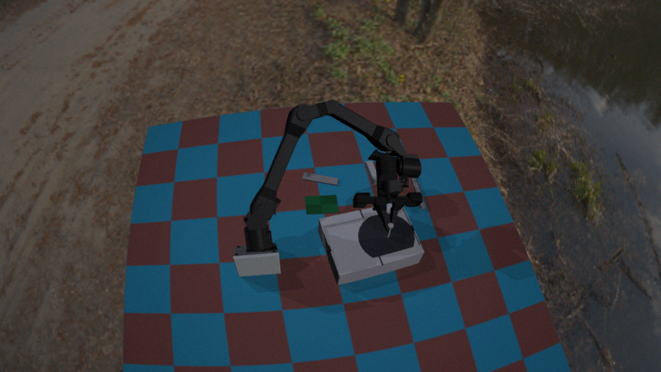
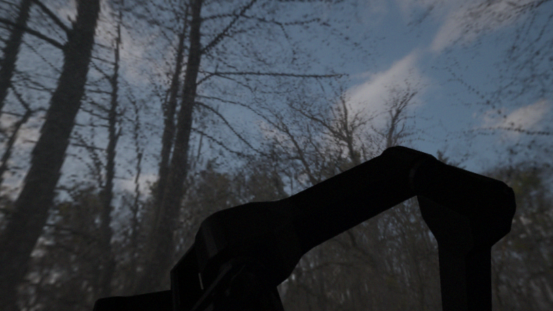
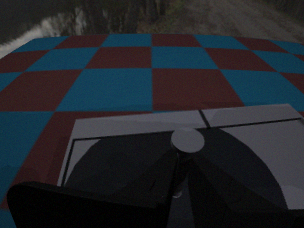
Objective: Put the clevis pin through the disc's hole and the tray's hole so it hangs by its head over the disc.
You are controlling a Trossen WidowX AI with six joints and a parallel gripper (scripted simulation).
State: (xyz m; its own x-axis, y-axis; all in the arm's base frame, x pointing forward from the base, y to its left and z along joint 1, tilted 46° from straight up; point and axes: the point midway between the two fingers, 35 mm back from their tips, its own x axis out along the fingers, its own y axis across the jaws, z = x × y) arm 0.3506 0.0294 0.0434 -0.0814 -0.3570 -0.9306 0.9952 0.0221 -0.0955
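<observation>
The steel clevis pin lies 1 cm below my gripper tip. From my gripper tip the other things lie so: steel tray 4 cm behind, 1 cm to the left, 5 cm below; flat green piece 16 cm behind, 17 cm to the left, 9 cm below; dark round disc 1 cm to the left, 3 cm below.
</observation>
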